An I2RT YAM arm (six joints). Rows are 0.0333 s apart.
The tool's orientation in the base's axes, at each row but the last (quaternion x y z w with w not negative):
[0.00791, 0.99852, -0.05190, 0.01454]
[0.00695, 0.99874, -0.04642, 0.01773]
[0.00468, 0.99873, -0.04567, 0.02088]
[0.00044, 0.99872, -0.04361, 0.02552]
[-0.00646, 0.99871, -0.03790, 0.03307]
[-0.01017, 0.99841, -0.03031, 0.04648]
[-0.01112, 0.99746, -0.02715, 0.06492]
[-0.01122, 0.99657, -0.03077, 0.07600]
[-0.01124, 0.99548, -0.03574, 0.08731]
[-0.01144, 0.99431, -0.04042, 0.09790]
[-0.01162, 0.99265, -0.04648, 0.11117]
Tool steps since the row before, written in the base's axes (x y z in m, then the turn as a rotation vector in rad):
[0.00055, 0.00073, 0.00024, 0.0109, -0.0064, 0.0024]
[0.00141, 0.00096, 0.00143, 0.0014, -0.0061, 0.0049]
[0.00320, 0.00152, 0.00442, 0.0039, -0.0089, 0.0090]
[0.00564, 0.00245, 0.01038, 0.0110, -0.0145, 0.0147]
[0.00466, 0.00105, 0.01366, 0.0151, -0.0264, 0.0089]
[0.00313, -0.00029, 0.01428, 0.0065, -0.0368, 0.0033]
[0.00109, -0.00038, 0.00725, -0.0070, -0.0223, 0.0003]
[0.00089, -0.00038, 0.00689, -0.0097, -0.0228, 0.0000]
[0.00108, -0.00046, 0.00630, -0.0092, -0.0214, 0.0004]
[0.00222, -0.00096, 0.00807, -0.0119, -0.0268, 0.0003]
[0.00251, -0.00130, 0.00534, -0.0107, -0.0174, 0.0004]
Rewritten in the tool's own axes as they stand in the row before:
[-0.00055, 0.00071, -0.00030, -0.0111, -0.0064, -0.0014]
[-0.00145, 0.00085, -0.00146, -0.0017, -0.0065, -0.0043]
[-0.00337, 0.00115, -0.00440, -0.0043, -0.0096, -0.0080]
[-0.00617, 0.00155, -0.01025, -0.0117, -0.0157, -0.0128]
[-0.00556, -0.00004, -0.01336, -0.0152, -0.0272, -0.0059]
[-0.00443, -0.00122, -0.01388, -0.0059, -0.0370, -0.0005]
[-0.00201, -0.00080, -0.00702, 0.0075, -0.0221, 0.0000]
[-0.00191, -0.00083, -0.00664, 0.0102, -0.0226, -0.0001]
[-0.00214, -0.00094, -0.00597, 0.0096, -0.0212, -0.0005]
[-0.00371, -0.00166, -0.00738, 0.0124, -0.0266, -0.0005]
[-0.00358, -0.00183, -0.00451, 0.0109, -0.0172, -0.0012]

